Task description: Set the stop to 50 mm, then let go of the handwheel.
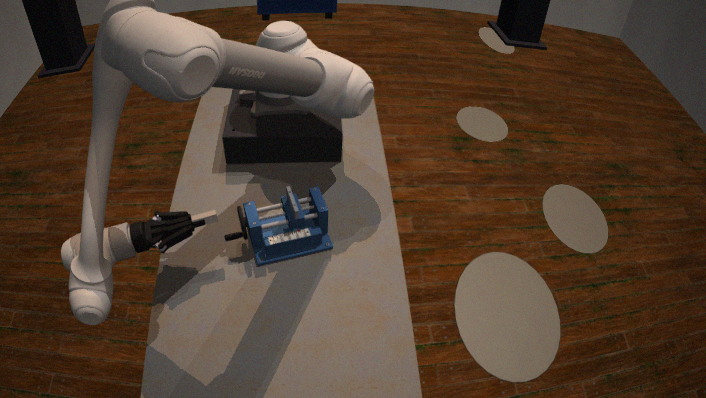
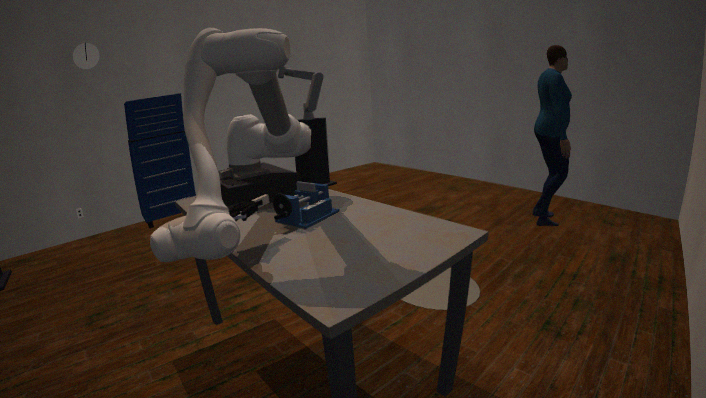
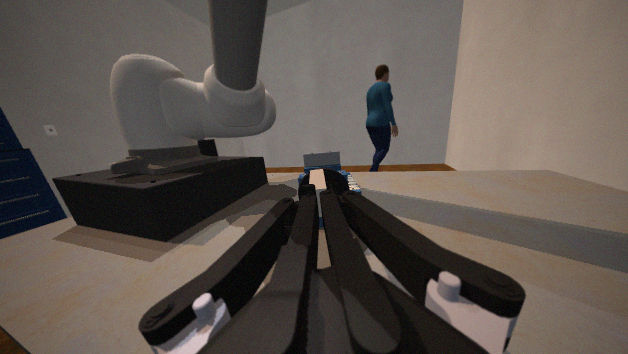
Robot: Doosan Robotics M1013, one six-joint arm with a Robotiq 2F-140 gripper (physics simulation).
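Places are measured from the arm's base along level axes (x ahead, y left, z up), in centimetres.
Pixels of known places: gripper, fingertip midpoint: (image 1: 216, 215) (image 2: 267, 198) (image 3: 317, 179); arm's base, link origin: (image 1: 279, 97) (image 2: 245, 173) (image 3: 171, 166).
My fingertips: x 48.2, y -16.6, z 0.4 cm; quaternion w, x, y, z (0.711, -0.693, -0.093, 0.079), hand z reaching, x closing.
Note:
For each thing: its top centre in the pictures, then the offset to it from my fingertips. "spot": a spot on its surface instead. Level surfaces: height alone.
- grey upright plate, top centre: (image 3: 323, 151) (image 1: 292, 199) (image 2: 306, 182) dx -3.1, dy +19.2, dz +0.7 cm
- white scale, surface spot: (image 3: 354, 184) (image 1: 281, 240) spot: dx +3.9, dy +15.8, dz -6.3 cm
- black handwheel, surface spot: (image 3: 340, 179) (image 1: 241, 226) (image 2: 286, 200) spot: dx +2.1, dy +6.2, dz -2.0 cm
- crank knob, top centre: (image 1: 233, 234) dx +1.3, dy +3.5, dz -5.9 cm
- table, surface height: dz -11.8 cm
The blue stop fixture (image 1: 322, 210) (image 2: 306, 218) stands on the table. Its stop, a grey upright plate (image 1: 292, 202) (image 2: 306, 186) (image 3: 322, 159), sits on the guide rods, nearer the far end block than the handwheel. The white scale (image 1: 285, 237) (image 3: 354, 184) has a small red mark right of its middle; its numbers are too small to read. The black handwheel (image 1: 242, 221) (image 2: 282, 205) (image 3: 340, 179) has a crank knob (image 1: 233, 236) pointing at the gripper's side. My gripper (image 1: 199, 222) (image 2: 259, 202) (image 3: 317, 179) is shut and empty, left of the handwheel and apart from it. A pale strip (image 1: 205, 216) (image 3: 317, 179) juts out at its fingertips.
The arm's dark base block (image 1: 282, 150) (image 3: 165, 200) stands on the table (image 1: 350, 325) (image 2: 425, 225) behind the fixture. A blue cabinet (image 2: 160, 160) and a person (image 2: 553, 107) (image 3: 380, 107) are farther off in the room.

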